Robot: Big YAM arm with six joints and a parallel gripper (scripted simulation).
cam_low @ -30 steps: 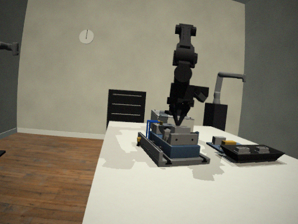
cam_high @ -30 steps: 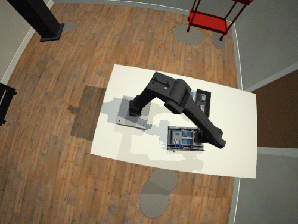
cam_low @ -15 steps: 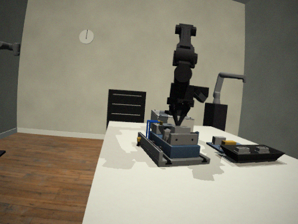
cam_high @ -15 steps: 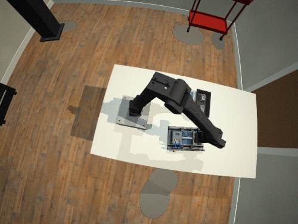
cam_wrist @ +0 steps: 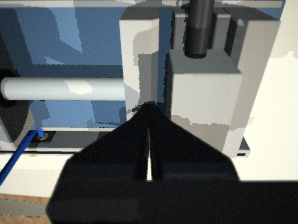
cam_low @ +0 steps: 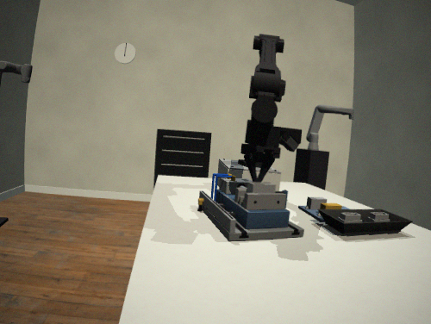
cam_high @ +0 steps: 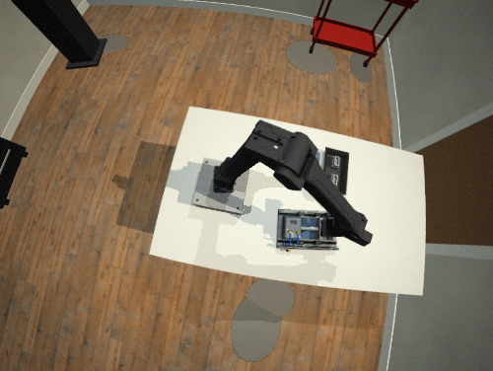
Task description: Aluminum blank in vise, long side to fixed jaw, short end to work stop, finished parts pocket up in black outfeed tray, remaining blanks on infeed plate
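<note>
Now: the dark rod 50 mm to the left of my hand, 30 mm ahead of it and 20 mm below it. Round my hand: yellow brass blank 280 mm to the left, 90 mm below, 10 mm behind; light cylinder 60 mm behind, 40 mm below; vise 70 mm below, 40 mm behind.
</note>
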